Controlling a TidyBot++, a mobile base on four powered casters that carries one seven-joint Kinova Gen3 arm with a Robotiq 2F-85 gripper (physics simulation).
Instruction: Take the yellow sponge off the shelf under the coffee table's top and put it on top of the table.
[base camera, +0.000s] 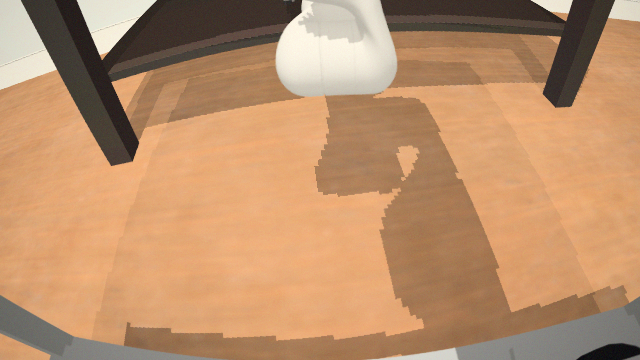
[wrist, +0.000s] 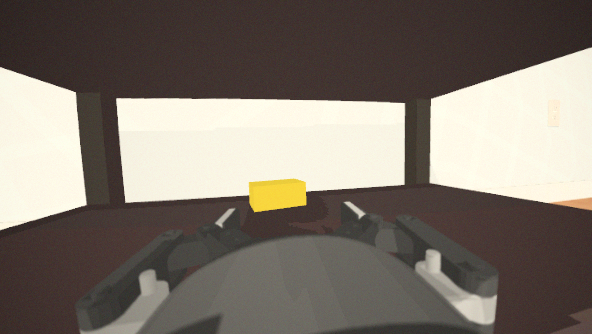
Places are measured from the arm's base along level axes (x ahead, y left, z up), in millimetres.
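Pixels of known places: gripper, fingertip midpoint: (wrist: 290, 216).
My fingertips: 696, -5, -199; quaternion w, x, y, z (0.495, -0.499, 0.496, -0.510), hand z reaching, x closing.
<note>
Behind a point stands the place of what it marks, as x, y, z.
The yellow sponge (wrist: 277, 195) @(881, 13, -221) lies on the dark shelf (wrist: 500, 225) @(751, -277, -246) (base camera: 210, 30) @(619, 191, -246) under the coffee table's top (wrist: 300, 45) @(808, -29, 4), near the shelf's far edge. My gripper (wrist: 290, 216) @(696, -5, -199) is open and empty, low over the shelf and beneath the top. In the wrist view the sponge stands beyond the fingertips, a little left of the middle between them, and does not touch them. In the base camera view the sponge does not show, and the white arm hides part of the shelf. The upper face of the table top does not show.
Two far table legs (wrist: 92, 150) @(974, 428, -124) (wrist: 417, 142) @(1068, -395, -123) stand left and right of the sponge. Two near legs (base camera: 87, 85) @(479, 357, -233) (base camera: 580, 55) @(573, -462, -275) stand left and right of the arm (base camera: 337, 60) @(347, -1, -189). A pale wall (wrist: 260, 150) @(1142, 73, -133) is behind the table. Wooden floor (base camera: 240, 225) @(346, 124, -396) lies before the base.
</note>
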